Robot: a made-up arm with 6 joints.
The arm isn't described. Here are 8 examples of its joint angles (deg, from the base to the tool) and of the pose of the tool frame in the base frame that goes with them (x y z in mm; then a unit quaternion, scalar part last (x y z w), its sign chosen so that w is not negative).
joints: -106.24 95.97 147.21 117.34 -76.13 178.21
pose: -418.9 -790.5 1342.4 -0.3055 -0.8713 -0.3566 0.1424
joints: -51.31 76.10 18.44 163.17 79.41 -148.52
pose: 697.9 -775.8 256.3 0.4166 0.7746 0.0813 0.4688
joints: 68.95 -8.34 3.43 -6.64 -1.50 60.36
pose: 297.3 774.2 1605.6 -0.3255 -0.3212 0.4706 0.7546
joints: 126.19 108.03 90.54 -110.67 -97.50 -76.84
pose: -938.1 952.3 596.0 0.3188 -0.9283 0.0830 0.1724
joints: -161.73 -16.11 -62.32 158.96 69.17 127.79
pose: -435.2 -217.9 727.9 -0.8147 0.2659 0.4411 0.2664
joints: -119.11 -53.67 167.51 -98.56 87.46 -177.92
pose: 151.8 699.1 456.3 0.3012 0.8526 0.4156 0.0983
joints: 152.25 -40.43 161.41 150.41 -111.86 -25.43
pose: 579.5 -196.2 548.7 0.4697 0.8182 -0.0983 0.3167
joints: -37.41 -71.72 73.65 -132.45 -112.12 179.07
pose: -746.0 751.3 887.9 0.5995 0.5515 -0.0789 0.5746
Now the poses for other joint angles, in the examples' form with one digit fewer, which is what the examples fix.
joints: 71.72 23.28 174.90 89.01 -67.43 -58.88
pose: 67 -414 1350 0.810 -0.329 -0.073 0.480
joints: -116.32 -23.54 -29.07 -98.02 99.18 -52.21
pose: -413 -373 1316 0.266 0.885 0.342 0.172
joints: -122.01 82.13 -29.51 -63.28 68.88 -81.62
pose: -520 -502 -9 -0.156 0.504 0.817 0.233
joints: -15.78 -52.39 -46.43 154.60 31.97 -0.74
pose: 474 -84 1215 -0.950 0.061 0.189 0.242
